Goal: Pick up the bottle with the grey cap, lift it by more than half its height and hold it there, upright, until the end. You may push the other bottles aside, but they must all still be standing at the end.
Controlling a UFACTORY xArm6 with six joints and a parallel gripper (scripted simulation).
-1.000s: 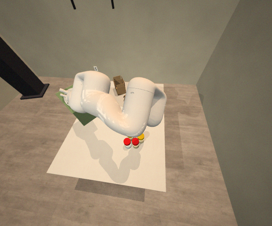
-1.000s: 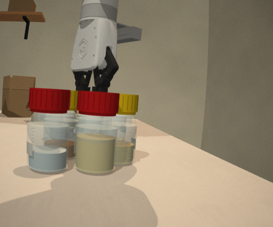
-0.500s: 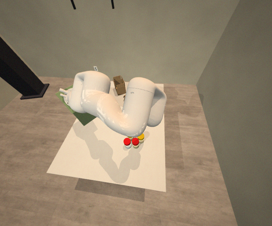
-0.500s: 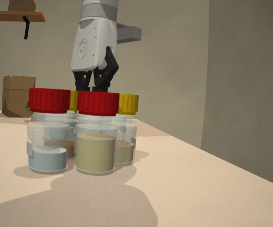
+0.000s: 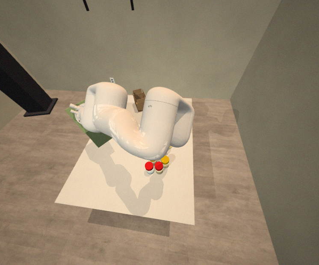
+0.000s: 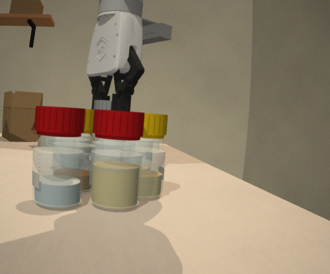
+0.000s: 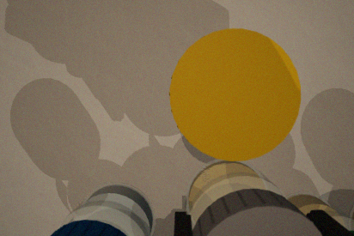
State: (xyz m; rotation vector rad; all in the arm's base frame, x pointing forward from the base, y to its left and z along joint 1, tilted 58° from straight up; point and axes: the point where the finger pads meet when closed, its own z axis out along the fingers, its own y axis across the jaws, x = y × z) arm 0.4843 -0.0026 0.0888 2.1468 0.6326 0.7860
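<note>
Now: hand 10 mm past the green-capped bottle, 60 mm to the left of it and 60 mm above it. Also, from my hand: grey-capped bottle (50 mm below); yellow-capped bottle (60 mm ahead, 30 mm to the left, 60 mm below); blue-capped bottle (40 mm behind, 70 mm to the left, 60 mm below).
</note>
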